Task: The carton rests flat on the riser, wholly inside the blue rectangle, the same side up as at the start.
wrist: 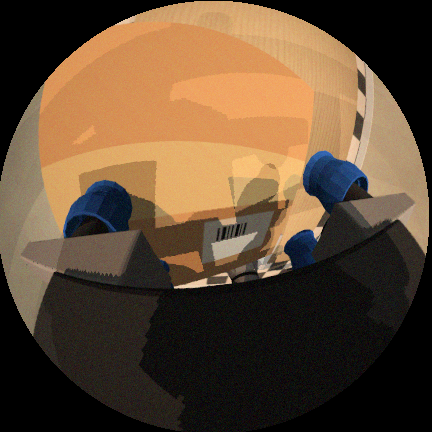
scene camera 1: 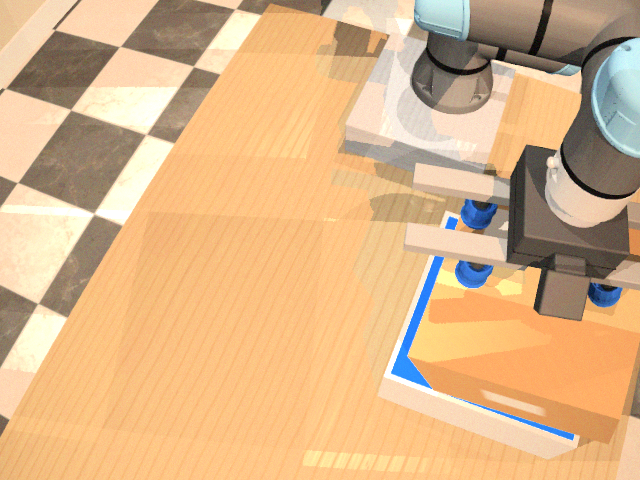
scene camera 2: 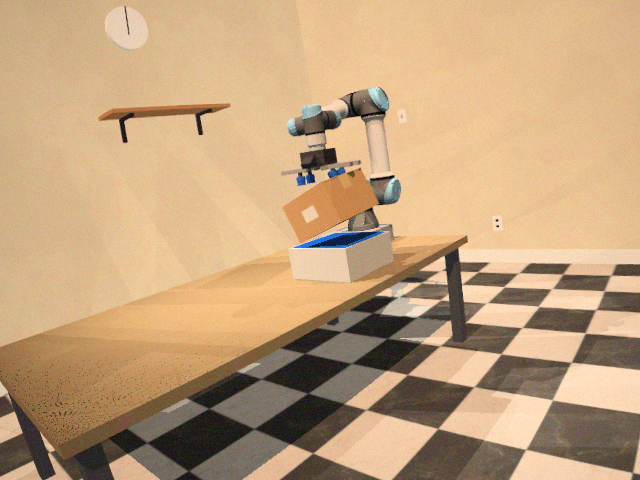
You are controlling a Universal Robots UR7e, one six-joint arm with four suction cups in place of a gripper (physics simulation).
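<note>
The brown carton [scene camera 1: 490, 343] [scene camera 2: 332, 202] [wrist: 181, 120] hangs tilted in the air over the white riser [scene camera 1: 461, 415] [scene camera 2: 347, 262]. Its low end is down near the blue rectangle [scene camera 1: 417, 314] [scene camera 2: 337, 239] and its high end is toward the arm's base. My suction gripper [scene camera 1: 476, 243] [scene camera 2: 320, 175] [wrist: 217, 201] is level above it. The cups at the carton's high end hold its top. The cups at the low end stand clear of the top face. A barcode label [wrist: 235, 238] shows on the carton's top in the wrist view.
The riser stands on the wooden table [scene camera 1: 247, 286] [scene camera 2: 223, 305] next to the arm's base [scene camera 1: 451, 81] [scene camera 2: 366, 221]. The table edge and checkered floor [scene camera 1: 123, 110] lie to the left. A wall shelf [scene camera 2: 161, 110] hangs far off.
</note>
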